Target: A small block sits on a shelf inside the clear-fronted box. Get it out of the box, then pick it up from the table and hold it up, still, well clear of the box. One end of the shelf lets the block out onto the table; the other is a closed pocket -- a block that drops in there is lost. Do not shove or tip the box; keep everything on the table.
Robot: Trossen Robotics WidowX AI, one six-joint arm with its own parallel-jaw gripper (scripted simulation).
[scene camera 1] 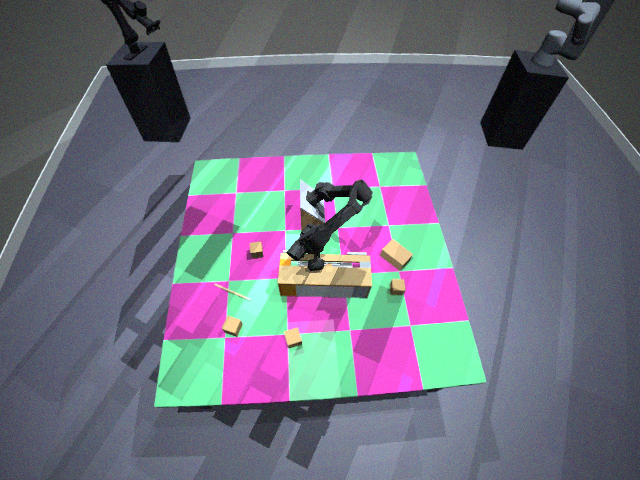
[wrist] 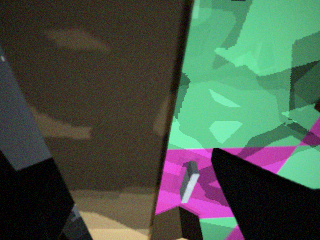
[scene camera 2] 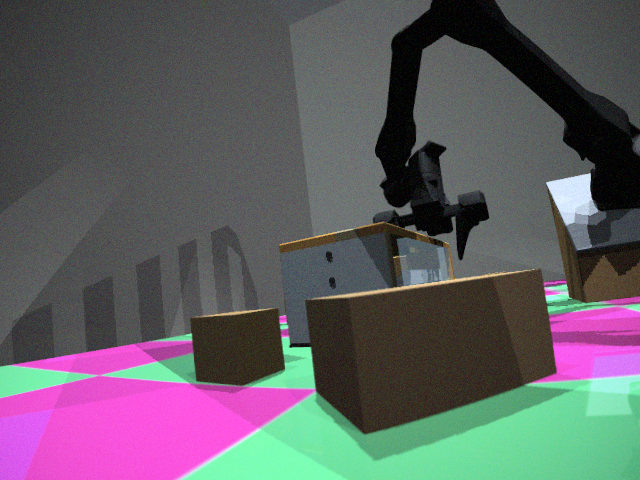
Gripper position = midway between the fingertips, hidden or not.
Note:
I see my gripper (scene camera 2: 433,263), a clear-fronted box (scene camera 2: 357,260) and a larger tan block (scene camera 2: 384,358).
The clear-fronted box also shows in scene camera 1 (scene camera 1: 342,280) and in the wrist view (wrist: 97,93). My gripper is seen too in the wrist view (wrist: 155,151).

